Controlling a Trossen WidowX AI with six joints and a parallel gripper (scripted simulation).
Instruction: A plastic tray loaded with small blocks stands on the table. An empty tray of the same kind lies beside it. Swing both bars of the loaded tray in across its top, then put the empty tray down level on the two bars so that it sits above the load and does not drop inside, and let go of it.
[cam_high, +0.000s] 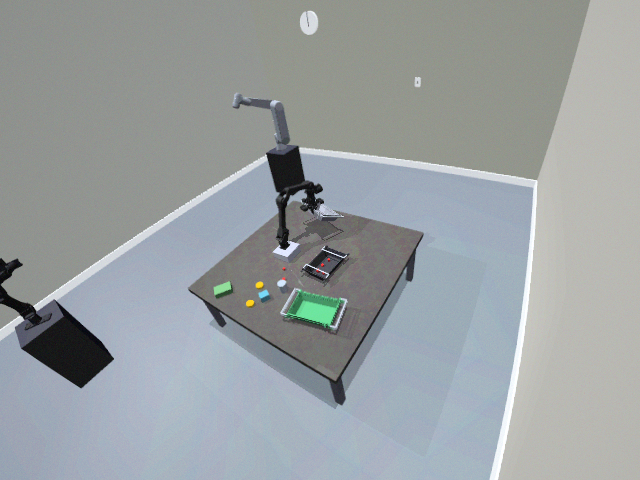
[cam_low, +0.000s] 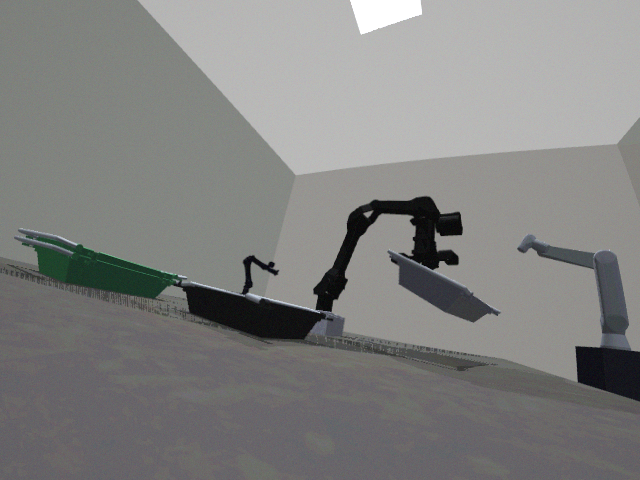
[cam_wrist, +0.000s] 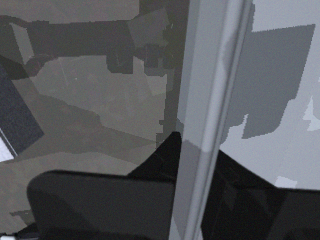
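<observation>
My gripper tip is 3 cm short of the grey tray and 8 cm to the right of it. Round my gripper tip: red block (4 cm ahead, 47 cm to the right, 17 cm below); then cyan cube (9 cm ahead, 74 cm to the right, 16 cm below); then grey cylinder (16 cm ahead, 62 cm to the right, 14 cm below).
</observation>
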